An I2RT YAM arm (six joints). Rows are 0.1 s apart.
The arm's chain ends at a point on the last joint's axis. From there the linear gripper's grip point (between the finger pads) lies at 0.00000 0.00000 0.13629 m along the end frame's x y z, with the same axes.
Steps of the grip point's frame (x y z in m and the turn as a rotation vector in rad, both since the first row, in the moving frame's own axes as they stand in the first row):
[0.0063 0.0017 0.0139 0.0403 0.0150 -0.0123]
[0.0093 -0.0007 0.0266 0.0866 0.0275 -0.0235]
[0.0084 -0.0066 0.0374 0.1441 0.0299 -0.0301]
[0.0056 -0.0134 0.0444 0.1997 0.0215 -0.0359]
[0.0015 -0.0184 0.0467 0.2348 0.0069 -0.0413]
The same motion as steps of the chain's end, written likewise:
[0.0043 0.0072 0.0140 0.0403 0.0150 -0.0123]
[0.0057 0.0111 0.0272 0.0866 0.0275 -0.0235]
[0.0046 0.0130 0.0389 0.1441 0.0299 -0.0301]
[0.0032 0.0137 0.0471 0.1997 0.0215 -0.0359]
[0.0012 0.0133 0.0504 0.2348 0.0069 -0.0413]

